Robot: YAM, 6 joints.
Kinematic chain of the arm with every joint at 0, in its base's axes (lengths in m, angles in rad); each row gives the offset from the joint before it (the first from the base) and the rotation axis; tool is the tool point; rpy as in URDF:
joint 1: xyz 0 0 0.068 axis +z
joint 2: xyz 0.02 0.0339 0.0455 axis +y
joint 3: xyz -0.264 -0.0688 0 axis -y
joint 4: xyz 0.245 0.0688 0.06 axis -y
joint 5: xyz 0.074 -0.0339 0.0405 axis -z
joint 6: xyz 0.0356 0 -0.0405 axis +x
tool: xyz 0 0 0 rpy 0 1.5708 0
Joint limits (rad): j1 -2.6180..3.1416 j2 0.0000..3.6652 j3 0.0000..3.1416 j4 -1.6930..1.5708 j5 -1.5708..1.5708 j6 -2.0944..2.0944
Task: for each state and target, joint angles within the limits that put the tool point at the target. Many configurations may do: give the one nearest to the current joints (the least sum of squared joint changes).
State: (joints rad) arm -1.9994 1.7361 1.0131 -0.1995 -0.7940 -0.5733
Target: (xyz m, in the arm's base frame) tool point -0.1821 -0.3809 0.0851
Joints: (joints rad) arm -2.0735 2.1847 1.2586 -0.0736 -0.7371 -0.5733
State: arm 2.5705 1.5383 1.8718 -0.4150 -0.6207 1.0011
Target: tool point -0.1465 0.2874 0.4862
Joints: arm 1.9824 1.5021 1.7910 -0.4629 -0.5719 1.0011
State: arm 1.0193 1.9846 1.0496 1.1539 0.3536 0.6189
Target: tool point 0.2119 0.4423 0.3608
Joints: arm 1.1452 2.1065 1.6925 1.0468 0.2956 0.6189
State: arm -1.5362 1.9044 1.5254 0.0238 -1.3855 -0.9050
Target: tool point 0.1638 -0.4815 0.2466
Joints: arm -1.3104 2.2263 1.7889 0.1117 -1.2989 -0.9050
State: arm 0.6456 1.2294 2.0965 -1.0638 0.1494 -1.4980
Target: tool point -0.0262 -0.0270 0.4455
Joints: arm 0.6521 0.5652 1.6161 -1.5456 0.1568 -1.4980
